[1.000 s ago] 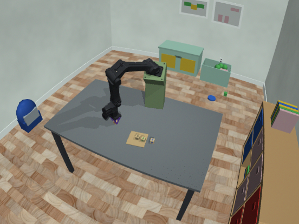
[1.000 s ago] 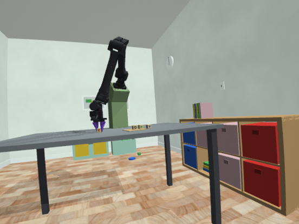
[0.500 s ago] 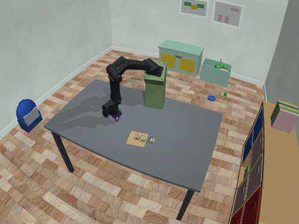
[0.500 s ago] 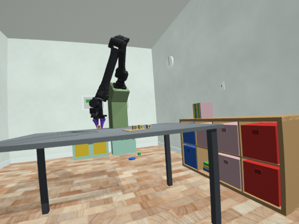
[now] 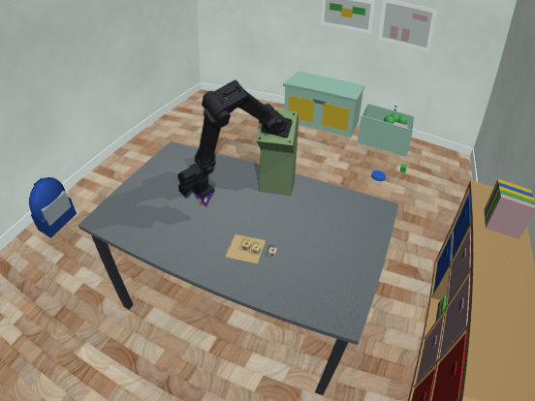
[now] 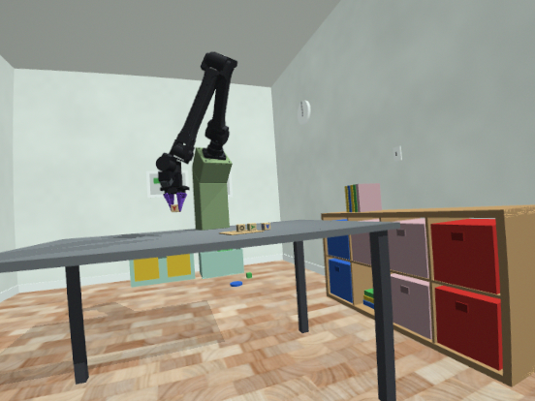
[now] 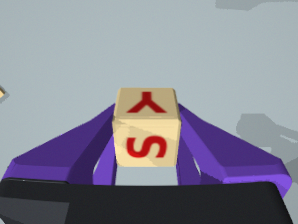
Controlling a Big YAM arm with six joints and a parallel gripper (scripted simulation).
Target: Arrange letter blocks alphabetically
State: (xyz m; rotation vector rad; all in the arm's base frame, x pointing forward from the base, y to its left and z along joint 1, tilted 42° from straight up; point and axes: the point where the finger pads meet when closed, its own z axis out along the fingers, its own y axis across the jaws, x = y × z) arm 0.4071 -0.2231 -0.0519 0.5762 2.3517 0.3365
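My gripper is now 240 mm to the right of the wooden block, 90 mm above it and 80 mm short of it. The rest, counted from my hand: mat (240 mm to the left, 110 mm below, 90 mm ahead).
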